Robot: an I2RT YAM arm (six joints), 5 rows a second.
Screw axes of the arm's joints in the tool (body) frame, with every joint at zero. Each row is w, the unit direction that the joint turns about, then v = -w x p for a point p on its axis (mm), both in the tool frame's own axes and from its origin. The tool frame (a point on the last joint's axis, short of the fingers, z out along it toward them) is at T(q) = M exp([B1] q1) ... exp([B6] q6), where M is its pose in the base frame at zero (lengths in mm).
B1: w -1 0 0 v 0 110.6 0
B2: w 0 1 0 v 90.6 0 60
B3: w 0 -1 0 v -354.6 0 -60
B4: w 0 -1 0 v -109.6 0 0
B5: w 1 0 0 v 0 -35.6 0
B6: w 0 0 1 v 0 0 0
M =
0 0 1 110.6
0 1 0 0
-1 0 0 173.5
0 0 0 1
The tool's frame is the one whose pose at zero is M.
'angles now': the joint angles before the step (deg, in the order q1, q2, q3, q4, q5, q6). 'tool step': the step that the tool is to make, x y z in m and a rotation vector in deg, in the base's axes. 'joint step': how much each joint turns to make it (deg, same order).
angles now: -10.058 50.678 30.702 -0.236 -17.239 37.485
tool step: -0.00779 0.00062 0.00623 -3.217 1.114 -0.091
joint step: 0.006 -2.349 1.277 -5.088 1.292 -3.240
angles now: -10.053 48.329 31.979 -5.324 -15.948 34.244
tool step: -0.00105 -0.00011 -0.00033 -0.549 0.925 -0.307
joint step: 0.013 -0.142 0.273 -1.379 0.561 -0.550
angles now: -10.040 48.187 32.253 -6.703 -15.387 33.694
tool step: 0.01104 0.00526 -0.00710 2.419 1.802 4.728
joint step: 1.322 3.821 0.352 1.469 -3.959 0.578
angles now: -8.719 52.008 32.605 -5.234 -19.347 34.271
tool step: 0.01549 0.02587 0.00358 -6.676 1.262 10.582
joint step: 7.288 4.752 3.931 -2.486 0.030 -7.967
